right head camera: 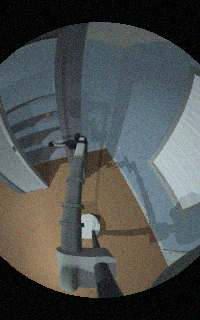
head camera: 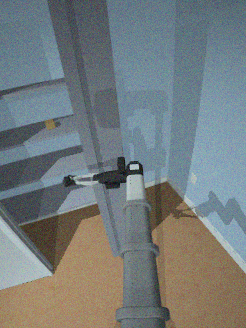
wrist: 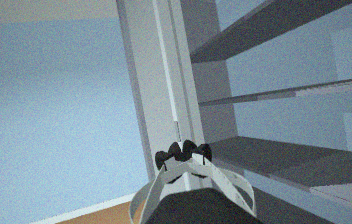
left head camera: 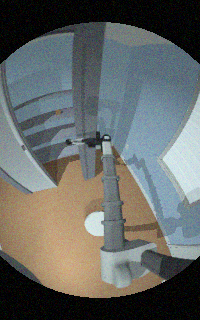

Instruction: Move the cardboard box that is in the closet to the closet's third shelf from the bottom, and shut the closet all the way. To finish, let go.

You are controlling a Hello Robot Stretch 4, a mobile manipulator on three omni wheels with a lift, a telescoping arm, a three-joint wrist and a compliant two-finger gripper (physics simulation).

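Frame: origin at the robot's base, x right, y back, z down, level; metres.
Seen in the pictures: gripper, fingertip midpoint: (right head camera: 48, 143) (head camera: 63, 180) (wrist: 183, 153) (left head camera: 65, 141); robot's base at its link origin: (right head camera: 86, 225) (left head camera: 97, 222).
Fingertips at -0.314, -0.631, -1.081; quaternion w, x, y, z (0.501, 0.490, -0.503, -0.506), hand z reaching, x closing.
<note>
Offsets run from my fingertips to a thing's top centre, as dx, dy, dz. "spot": to the spot under its first point.
The cardboard box @[-0.286, -0.589, -0.084] (head camera: 50, 123) (left head camera: 58, 112) (right head camera: 48, 115) is small and orange-brown. It sits on the second shelf board from the top among those visible, with more boards below it. The closet is open, and its pale door (head camera: 20, 255) (left head camera: 25, 150) (right head camera: 16, 157) stands at the left. In the wrist view, a pale upright door panel (wrist: 150, 100) stands ahead. My gripper (head camera: 68, 180) (left head camera: 68, 142) (right head camera: 51, 144) (wrist: 183, 153) is shut and empty, pointing left. It is lower than the box in the head view. Whether its tips touch the door cannot be told.
A grey upright (head camera: 95, 125) (left head camera: 85, 90) (right head camera: 70, 90) bounds the shelves on the right. Blue walls meet beyond it. A white round object (left head camera: 94, 223) (right head camera: 90, 226) is on the floor beside my arm. A window blind @[spot: +1.240, +0.141, -0.143] (left head camera: 190, 150) (right head camera: 187, 150) is at the far right.
</note>
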